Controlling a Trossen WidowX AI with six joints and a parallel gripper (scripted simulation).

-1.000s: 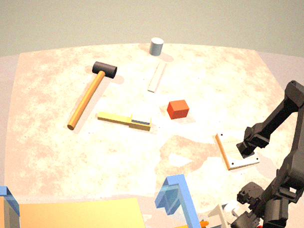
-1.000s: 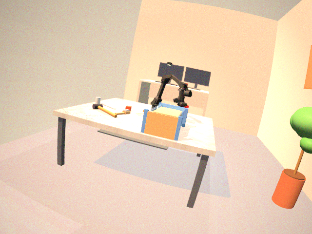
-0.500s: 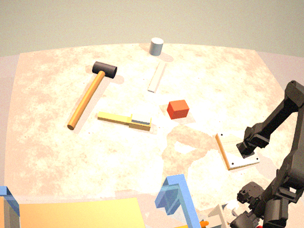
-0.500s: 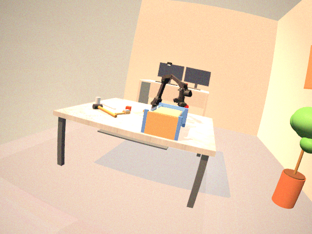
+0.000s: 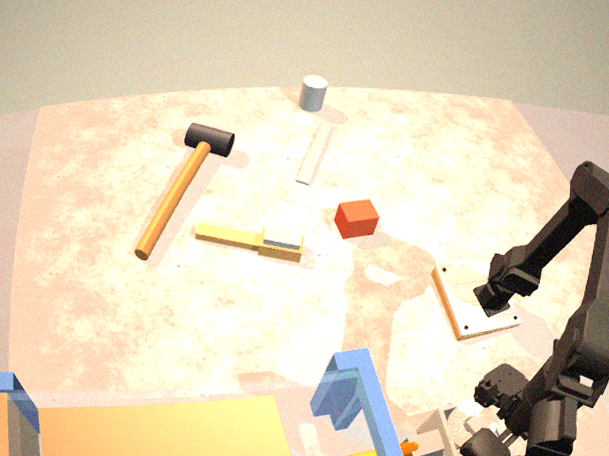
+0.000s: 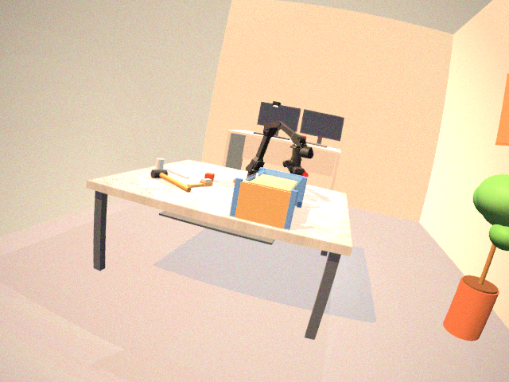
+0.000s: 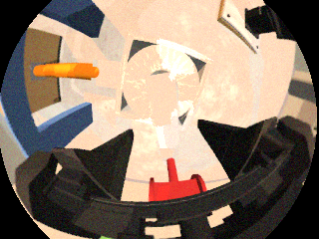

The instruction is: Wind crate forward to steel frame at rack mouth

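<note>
The crank handle lies 1 cm to the left of my gripper tip and 1 cm above it. The rest, counted from my gripper tip: yellow hand tool 15 cm ahead, 51 cm to the right, 7 cm below; hand winch 1 cm behind, 5 cm to the right, 6 cm below; red knob 1 cm behind, 5 cm to the left, 4 cm above.
</note>
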